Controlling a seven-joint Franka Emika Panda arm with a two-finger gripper.
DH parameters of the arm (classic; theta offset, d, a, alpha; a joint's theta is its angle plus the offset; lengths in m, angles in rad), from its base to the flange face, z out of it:
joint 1: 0 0.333 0 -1.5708
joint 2: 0 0 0 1.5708
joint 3: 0 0.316 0.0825 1.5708
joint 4: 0 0 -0.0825 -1.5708
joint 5: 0 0.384 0 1.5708
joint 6: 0 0 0.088 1.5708
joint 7: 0 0.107 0 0
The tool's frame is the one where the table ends.
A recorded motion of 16 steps. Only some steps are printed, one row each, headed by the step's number.
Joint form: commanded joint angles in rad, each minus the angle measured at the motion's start. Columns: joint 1, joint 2, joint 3, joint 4, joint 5, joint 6, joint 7.
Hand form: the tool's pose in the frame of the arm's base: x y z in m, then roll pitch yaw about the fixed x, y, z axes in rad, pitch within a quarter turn. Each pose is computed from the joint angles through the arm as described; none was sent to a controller.
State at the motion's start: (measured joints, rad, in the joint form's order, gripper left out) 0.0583 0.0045 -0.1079 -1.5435 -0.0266 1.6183 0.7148
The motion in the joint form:
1: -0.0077 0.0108 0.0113 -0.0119 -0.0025 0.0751 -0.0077
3: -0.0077 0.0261 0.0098 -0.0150 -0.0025 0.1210 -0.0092
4: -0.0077 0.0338 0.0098 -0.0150 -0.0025 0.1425 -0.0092
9: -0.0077 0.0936 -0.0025 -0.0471 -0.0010 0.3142 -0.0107
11: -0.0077 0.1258 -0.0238 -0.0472 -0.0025 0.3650 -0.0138
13: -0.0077 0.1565 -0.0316 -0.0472 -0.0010 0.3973 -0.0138
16: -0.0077 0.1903 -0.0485 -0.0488 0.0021 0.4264 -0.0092
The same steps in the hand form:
1: 0.5710 -0.0286 0.6349 -3.0849 -0.1132 -0.7544
3: 0.5798 -0.0293 0.6293 -3.0682 -0.1352 -0.7551
4: 0.5841 -0.0292 0.6271 -3.0597 -0.1462 -0.7556
9: 0.6141 -0.0355 0.5940 -3.0110 -0.2105 -0.7693
11: 0.6255 -0.0478 0.5799 -3.0049 -0.2303 -0.7864
13: 0.6351 -0.0519 0.5644 -3.0064 -0.2341 -0.7925
16: 0.6438 -0.0614 0.5456 -3.0127 -0.2323 -0.8113

